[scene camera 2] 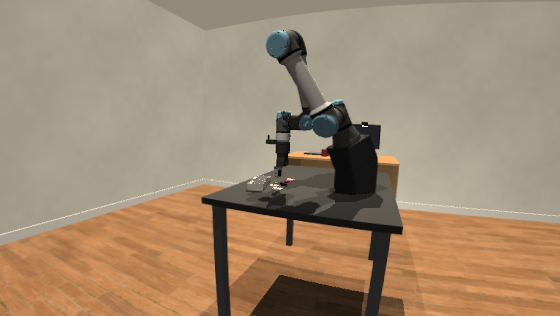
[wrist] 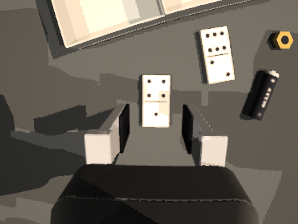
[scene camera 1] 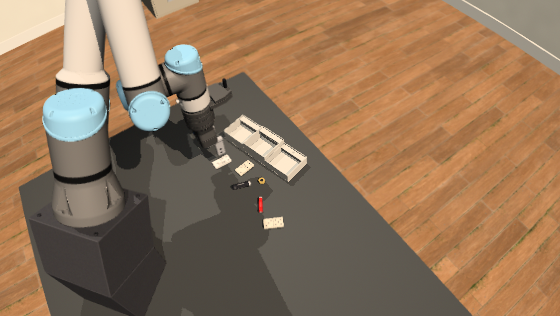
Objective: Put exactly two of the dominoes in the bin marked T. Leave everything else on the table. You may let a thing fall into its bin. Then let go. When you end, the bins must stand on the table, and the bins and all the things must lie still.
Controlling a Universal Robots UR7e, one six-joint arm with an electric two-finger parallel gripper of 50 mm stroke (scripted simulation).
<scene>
I see my gripper (wrist: 155,119), a domino (wrist: 215,42) and a domino (wrist: 156,88).
</scene>
